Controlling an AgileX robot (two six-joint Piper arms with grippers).
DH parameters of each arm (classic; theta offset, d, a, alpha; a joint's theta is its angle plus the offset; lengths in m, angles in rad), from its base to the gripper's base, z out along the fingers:
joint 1: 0 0.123 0 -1.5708
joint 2: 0.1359 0 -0.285 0
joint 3: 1.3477 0 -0.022 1.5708
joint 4: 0 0.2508 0 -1.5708
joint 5: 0 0 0.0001 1.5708
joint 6: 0 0.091 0 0
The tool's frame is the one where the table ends.
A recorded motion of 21 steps. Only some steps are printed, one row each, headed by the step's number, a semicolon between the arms.
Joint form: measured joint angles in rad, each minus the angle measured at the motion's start. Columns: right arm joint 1, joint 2, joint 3, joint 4, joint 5, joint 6; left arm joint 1, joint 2, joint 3, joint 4, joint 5, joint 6.
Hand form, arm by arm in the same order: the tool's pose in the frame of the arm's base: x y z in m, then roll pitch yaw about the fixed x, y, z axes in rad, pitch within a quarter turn. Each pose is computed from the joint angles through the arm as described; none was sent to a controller.
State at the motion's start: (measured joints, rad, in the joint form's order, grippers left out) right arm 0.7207 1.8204 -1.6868 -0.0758 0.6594 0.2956; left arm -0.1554 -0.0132 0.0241 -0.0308 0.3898 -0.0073
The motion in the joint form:
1: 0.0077 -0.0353 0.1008 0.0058 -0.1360 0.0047; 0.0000 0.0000 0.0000 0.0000 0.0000 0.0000
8: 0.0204 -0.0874 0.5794 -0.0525 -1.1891 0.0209; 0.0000 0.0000 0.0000 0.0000 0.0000 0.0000
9: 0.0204 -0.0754 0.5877 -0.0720 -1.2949 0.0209; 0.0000 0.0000 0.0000 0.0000 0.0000 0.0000
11: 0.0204 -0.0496 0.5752 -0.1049 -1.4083 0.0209; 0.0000 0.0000 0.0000 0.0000 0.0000 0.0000
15: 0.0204 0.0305 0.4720 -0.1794 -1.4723 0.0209; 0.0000 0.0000 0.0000 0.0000 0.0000 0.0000
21: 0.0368 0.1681 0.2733 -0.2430 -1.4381 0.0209; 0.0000 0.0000 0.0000 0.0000 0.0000 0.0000
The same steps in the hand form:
1: 0.3175 0.2790 0.3306 2.8604 0.9066 -2.8082; 0.0513 -0.0091 0.1708 -3.0200 1.2551 3.1017
8: 0.2919 0.2751 0.2845 1.6306 1.3640 2.4351; 0.0513 -0.0091 0.1708 -3.0200 1.2551 3.1017
9: 0.2910 0.2771 0.2865 1.2110 1.3671 2.0466; 0.0513 -0.0091 0.1708 -3.0200 1.2551 3.1017
11: 0.2918 0.2821 0.2899 0.7640 1.3379 1.6431; 0.0513 -0.0091 0.1708 -3.0200 1.2551 3.1017
15: 0.3040 0.3008 0.2934 0.3572 1.3108 1.2997; 0.0513 -0.0091 0.1708 -3.0200 1.2551 3.1017
21: 0.3258 0.3357 0.2905 0.0982 1.3111 1.0888; 0.0513 -0.0091 0.1708 -3.0200 1.2551 3.1017

